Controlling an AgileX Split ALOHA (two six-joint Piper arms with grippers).
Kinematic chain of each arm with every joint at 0, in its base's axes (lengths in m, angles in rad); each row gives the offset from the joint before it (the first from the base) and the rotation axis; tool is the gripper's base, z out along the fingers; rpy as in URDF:
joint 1: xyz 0 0 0.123 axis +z
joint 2: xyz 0 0 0 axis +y
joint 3: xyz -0.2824 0 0.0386 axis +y
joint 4: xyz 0.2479 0 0.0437 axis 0.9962 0 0.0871
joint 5: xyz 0 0 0 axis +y
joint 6: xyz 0.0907 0 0.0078 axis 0.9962 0 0.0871
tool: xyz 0 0 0 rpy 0 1.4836 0
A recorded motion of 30 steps. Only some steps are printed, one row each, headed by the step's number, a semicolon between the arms.
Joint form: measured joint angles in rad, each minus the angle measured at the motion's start. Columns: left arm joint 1, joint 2, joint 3, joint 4, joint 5, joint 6; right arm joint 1, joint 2, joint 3, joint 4, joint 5, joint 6.
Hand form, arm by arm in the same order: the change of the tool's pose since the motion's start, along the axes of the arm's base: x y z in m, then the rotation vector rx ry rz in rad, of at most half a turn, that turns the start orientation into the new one. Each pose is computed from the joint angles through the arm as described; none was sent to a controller.
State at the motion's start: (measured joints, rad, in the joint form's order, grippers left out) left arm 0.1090 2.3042 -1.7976 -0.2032 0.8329 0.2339; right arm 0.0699 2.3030 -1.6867 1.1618 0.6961 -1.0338
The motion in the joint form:
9: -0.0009 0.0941 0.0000 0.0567 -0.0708 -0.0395; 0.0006 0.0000 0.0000 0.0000 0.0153 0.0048
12: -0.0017 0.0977 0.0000 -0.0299 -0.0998 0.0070; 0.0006 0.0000 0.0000 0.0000 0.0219 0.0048
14: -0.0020 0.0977 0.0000 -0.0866 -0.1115 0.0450; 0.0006 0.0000 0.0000 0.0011 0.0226 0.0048
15: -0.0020 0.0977 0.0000 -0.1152 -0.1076 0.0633; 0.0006 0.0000 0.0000 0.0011 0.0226 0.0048
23: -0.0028 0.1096 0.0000 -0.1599 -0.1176 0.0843; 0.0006 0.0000 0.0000 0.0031 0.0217 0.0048
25: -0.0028 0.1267 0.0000 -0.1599 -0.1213 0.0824; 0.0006 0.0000 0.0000 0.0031 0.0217 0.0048
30: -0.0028 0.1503 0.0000 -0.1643 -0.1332 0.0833; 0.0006 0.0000 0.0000 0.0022 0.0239 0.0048
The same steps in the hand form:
9: 0.0048 0.0045 -0.0446 0.0406 0.0339 0.0219; -0.0011 0.0012 0.0001 0.0090 0.0096 0.0098
12: 0.0083 -0.0004 -0.0447 -0.0145 -0.0024 0.0245; -0.0016 0.0016 0.0001 0.0118 0.0124 0.0150
14: 0.0100 -0.0035 -0.0436 -0.0478 -0.0234 0.0195; -0.0016 0.0016 0.0002 0.0131 0.0128 0.0150
15: 0.0101 -0.0052 -0.0433 -0.0670 -0.0251 0.0160; -0.0016 0.0016 0.0002 0.0131 0.0128 0.0150
23: 0.0114 -0.0078 -0.0481 -0.0965 -0.0304 0.0214; -0.0015 0.0016 0.0003 0.0144 0.0125 0.0133
25: 0.0111 -0.0078 -0.0565 -0.0977 -0.0165 0.0249; -0.0015 0.0016 0.0003 0.0144 0.0125 0.0133
30: 0.0110 -0.0077 -0.0678 -0.1000 -0.0047 0.0307; -0.0017 0.0018 0.0003 0.0146 0.0134 0.0155

